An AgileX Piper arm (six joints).
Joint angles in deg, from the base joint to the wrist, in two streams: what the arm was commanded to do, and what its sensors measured. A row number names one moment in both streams.
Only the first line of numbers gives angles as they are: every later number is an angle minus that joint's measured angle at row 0.
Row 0, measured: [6.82 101.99 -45.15 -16.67 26.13 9.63]
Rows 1 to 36, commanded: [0.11 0.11 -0.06 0.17 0.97 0.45]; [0.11 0.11 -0.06 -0.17 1.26 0.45]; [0.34 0.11 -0.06 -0.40 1.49 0.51]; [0.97 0.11 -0.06 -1.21 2.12 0.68]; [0.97 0.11 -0.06 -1.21 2.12 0.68]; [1.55 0.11 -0.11 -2.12 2.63 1.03]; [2.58 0.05 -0.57 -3.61 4.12 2.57]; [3.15 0.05 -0.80 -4.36 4.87 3.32]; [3.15 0.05 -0.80 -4.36 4.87 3.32]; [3.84 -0.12 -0.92 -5.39 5.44 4.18]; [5.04 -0.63 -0.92 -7.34 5.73 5.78]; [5.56 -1.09 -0.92 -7.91 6.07 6.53]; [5.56 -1.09 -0.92 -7.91 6.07 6.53]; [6.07 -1.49 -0.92 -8.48 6.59 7.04]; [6.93 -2.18 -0.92 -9.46 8.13 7.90]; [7.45 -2.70 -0.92 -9.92 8.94 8.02]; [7.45 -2.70 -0.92 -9.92 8.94 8.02]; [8.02 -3.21 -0.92 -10.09 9.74 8.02]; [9.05 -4.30 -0.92 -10.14 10.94 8.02]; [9.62 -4.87 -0.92 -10.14 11.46 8.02]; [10.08 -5.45 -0.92 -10.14 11.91 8.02]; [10.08 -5.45 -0.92 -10.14 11.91 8.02]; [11.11 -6.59 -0.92 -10.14 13.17 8.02]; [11.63 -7.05 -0.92 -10.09 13.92 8.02]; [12.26 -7.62 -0.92 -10.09 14.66 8.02]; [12.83 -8.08 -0.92 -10.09 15.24 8.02]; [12.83 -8.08 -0.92 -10.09 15.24 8.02]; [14.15 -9.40 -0.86 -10.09 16.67 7.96]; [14.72 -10.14 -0.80 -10.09 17.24 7.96]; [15.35 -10.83 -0.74 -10.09 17.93 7.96]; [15.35 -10.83 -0.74 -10.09 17.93 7.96]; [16.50 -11.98 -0.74 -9.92 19.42 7.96]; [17.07 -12.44 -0.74 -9.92 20.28 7.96]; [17.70 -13.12 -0.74 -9.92 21.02 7.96]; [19.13 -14.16 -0.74 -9.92 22.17 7.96]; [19.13 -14.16 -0.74 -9.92 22.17 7.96]
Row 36, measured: [17.53 -12.32 -0.57 -8.71 19.36 7.62]
